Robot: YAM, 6 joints.
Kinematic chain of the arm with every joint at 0, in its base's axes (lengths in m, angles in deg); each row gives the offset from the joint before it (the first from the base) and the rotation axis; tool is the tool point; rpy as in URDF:
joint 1: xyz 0 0 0.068 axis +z
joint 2: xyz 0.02 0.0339 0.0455 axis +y
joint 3: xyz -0.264 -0.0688 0 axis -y
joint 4: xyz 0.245 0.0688 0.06 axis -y
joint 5: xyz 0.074 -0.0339 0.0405 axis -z
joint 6: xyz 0.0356 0 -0.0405 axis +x
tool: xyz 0 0 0 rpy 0 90 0
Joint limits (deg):
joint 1: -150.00..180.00
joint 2: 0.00..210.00
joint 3: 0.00..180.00
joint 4: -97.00..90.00
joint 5: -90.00..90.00
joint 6: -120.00..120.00
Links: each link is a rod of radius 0.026 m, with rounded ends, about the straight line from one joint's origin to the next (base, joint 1, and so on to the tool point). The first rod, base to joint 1, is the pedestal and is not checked.
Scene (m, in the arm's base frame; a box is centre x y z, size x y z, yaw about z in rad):
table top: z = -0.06
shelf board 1: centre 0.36 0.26 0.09 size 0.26 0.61 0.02 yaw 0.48
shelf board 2: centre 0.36 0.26 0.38 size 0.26 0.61 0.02 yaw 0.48
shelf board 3: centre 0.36 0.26 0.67 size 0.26 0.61 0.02 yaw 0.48
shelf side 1: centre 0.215 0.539 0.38 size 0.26 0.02 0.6 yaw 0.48
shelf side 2: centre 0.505 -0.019 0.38 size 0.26 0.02 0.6 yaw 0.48
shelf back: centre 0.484 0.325 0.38 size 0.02 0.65 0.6 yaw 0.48
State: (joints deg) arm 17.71 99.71 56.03 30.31 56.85 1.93
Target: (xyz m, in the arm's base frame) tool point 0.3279 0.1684 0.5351
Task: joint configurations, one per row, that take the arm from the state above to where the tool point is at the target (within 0.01 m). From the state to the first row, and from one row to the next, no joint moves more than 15 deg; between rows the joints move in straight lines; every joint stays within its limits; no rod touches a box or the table.
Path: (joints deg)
1: 15.49 87.65 45.74 28.99 59.92 1.93
2: 13.28 75.60 35.45 27.67 62.99 1.93
3: 11.06 63.54 25.16 26.35 66.06 1.93
4: 16.97 64.35 38.63 28.09 62.81 1.93
5: 22.88 65.15 52.11 29.83 59.56 1.93
6: 28.79 65.95 65.58 31.57 56.31 1.93
7: 34.70 66.75 79.06 33.31 53.07 1.93
8: 33.53 77.53 88.40 33.93 50.92 1.93
9: 32.37 88.30 97.75 34.55 48.78 1.93
10: 31.21 99.08 107.09 35.17 46.64 1.93

